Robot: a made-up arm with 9 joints. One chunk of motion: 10 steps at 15 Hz.
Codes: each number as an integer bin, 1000 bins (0 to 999) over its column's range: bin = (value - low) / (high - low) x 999, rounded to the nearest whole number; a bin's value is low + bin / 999 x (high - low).
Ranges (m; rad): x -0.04..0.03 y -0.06..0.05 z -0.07..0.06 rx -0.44..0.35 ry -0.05..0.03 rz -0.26..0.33
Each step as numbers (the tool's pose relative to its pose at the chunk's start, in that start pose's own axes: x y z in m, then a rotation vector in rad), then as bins.
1 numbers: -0.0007 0.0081 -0.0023 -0.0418 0.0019 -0.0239
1 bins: 561 618 520 504 648 400
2 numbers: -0.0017 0.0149 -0.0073 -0.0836 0.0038 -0.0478
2 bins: 547 680 482 451 672 359
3 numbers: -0.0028 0.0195 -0.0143 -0.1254 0.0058 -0.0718
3 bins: 531 722 428 398 697 319
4 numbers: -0.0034 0.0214 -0.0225 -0.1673 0.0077 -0.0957
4 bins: 522 739 365 345 721 278
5 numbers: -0.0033 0.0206 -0.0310 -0.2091 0.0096 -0.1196
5 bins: 524 732 300 292 744 238
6 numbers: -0.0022 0.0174 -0.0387 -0.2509 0.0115 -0.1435
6 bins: 539 703 241 239 768 197
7 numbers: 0.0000 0.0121 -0.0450 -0.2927 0.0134 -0.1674
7 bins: 571 655 192 186 792 157
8 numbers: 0.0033 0.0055 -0.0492 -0.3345 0.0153 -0.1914
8 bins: 618 595 160 133 815 116
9 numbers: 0.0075 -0.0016 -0.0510 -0.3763 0.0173 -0.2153
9 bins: 678 530 146 81 840 76
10 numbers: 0.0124 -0.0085 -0.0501 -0.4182 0.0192 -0.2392
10 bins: 748 468 153 28 864 35
